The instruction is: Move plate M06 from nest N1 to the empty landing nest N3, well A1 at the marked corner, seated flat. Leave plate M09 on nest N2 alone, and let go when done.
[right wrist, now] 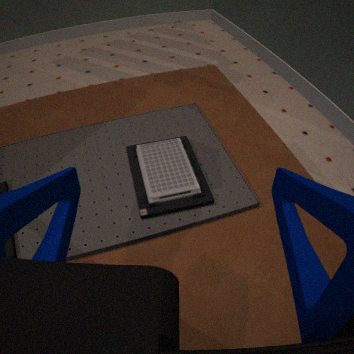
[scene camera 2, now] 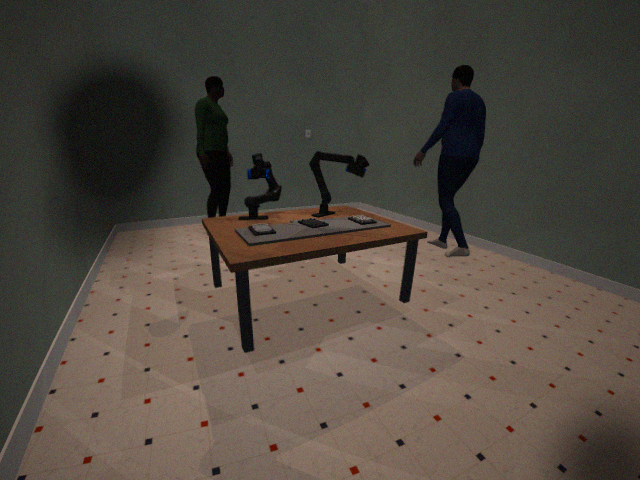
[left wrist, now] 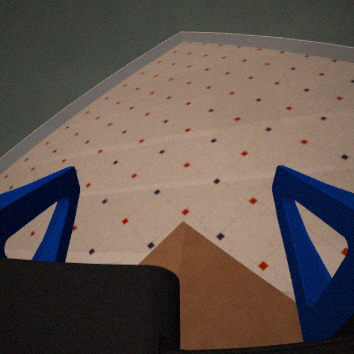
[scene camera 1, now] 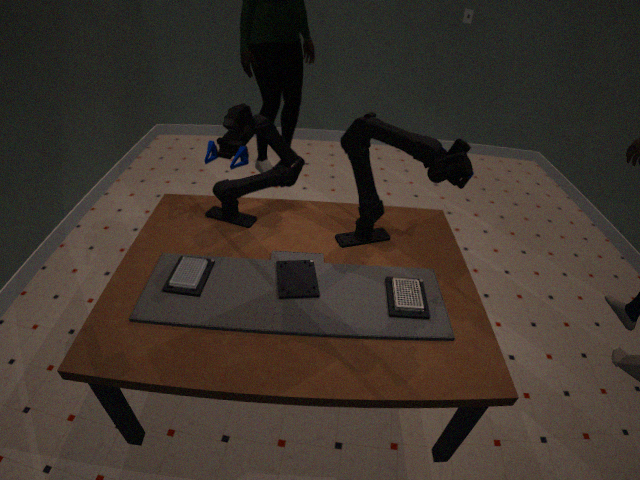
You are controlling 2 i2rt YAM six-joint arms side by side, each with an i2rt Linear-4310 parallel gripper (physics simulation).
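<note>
A white plate (scene camera 1: 187,272) (scene camera 2: 261,228) (right wrist: 167,170) sits on a dark nest (scene camera 1: 180,290) (right wrist: 176,208) at the left of scene camera 1. A second pale plate (scene camera 1: 408,293) (scene camera 2: 362,219) with open wells sits on another dark nest (scene camera 1: 408,314) at the right. The middle nest (scene camera 1: 297,279) (scene camera 2: 313,223) is empty, with a light mark at one corner. No labels are legible, so I cannot tell which plate is M06. My right gripper (scene camera 1: 221,163) (scene camera 2: 258,175) (right wrist: 175,178) is open and empty, high above the table. My left gripper (scene camera 1: 465,180) (left wrist: 175,176) is open and empty, high at the right.
The nests stand on a grey perforated board (scene camera 1: 232,310) (right wrist: 100,150) on the wooden table (scene camera 1: 289,366) (left wrist: 225,300). A person in green (scene camera 1: 273,31) (scene camera 2: 211,124) stands behind the table. A person in blue (scene camera 2: 462,126) stands to its right.
</note>
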